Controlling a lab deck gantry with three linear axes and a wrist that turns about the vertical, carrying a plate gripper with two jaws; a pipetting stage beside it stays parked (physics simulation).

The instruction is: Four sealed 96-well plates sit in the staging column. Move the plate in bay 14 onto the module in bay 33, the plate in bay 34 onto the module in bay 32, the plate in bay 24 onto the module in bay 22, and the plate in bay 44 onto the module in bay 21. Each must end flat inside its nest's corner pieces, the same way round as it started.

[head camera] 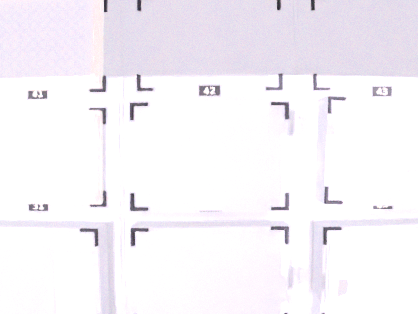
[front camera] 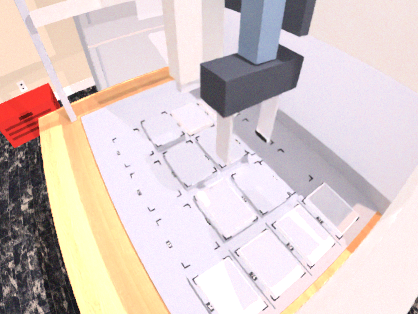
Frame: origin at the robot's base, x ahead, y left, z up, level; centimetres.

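Seen in the pictures: gripper, fingertip midpoint: (front camera: pixel 243 147); robot's base, link origin: (front camera: pixel 113 140).
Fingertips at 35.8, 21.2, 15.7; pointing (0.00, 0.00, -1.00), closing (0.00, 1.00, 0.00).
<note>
Pixels of each thing's top centre, then the offset from my fingertips to it, as dx, dy, dz. "spot": a spot on its surface instead.
- bay 32 module, top centre: (head camera: pixel 209 156) (front camera: pixel 221 144) -13.0, +4.5, -13.5
- bay 14, surface spot: (front camera: pixel 227 290) spot: +19.1, -17.1, -12.8
- bay 24, surface spot: (front camera: pixel 270 265) spot: +20.3, -7.0, -12.9
- bay 34, surface spot: (front camera: pixel 304 237) spot: +20.4, +3.3, -12.8
- bay 44, surface spot: (front camera: pixel 330 207) spot: +19.4, +14.5, -12.8
- bay 33 module, surface spot: (head camera: pixel 375 150) spot: +1.4, +4.9, -13.8
- bay 22 module, top centre: (head camera: pixel 210 281) (front camera: pixel 188 161) -13.0, -6.2, -13.5
- bay 21 module, top centre: (head camera: pixel 24 279) (front camera: pixel 161 127) -29.4, -6.2, -13.5
- white-topped unit, top centre: (head camera: pixel 407 283) (front camera: pixel 225 204) +3.4, -6.2, -12.4
- pale unit, top centre: (head camera: pixel 27 157) (front camera: pixel 191 116) -29.4, +4.5, -14.3
- dotted item, top centre: (head camera: pixel 28 39) (front camera: pixel 217 105) -29.4, +15.2, -14.3
- wooden rim, surface spot: (front camera: pixel 95 200) spot: -18.0, -33.2, -16.7
My gripper (front camera: pixel 244 148) is open above the deck by the bay 32 module (front camera: pixel 205 137) (head camera: pixel 209 157); no plate shows between its jaws. In the front view, pale plates lie in the staging column: bay 14 (front camera: pixel 227 290), bay 24 (front camera: pixel 270 265), bay 34 (front camera: pixel 304 237) and bay 44 (front camera: pixel 330 207). The bay 33 module (front camera: pixel 265 187) (head camera: pixel 375 150), the bay 22 module (front camera: pixel 190 162) (head camera: pixel 210 270) and the bay 21 module (front camera: pixel 162 131) (head camera: pixel 45 272) show pale tops with dark corner pieces. Glare hides whether anything clear lies on them. The jaws do not show in the head view.
A white-topped unit (front camera: pixel 225 207) sits in bay 23, and another pale unit (front camera: pixel 192 118) (head camera: pixel 45 155) in bay 31. A dotted item (head camera: pixel 45 40) fills bay 41. The pale upright column (front camera: pixel 192 45) stands behind the gripper. A wooden rim (front camera: pixel 95 200) edges the deck.
</note>
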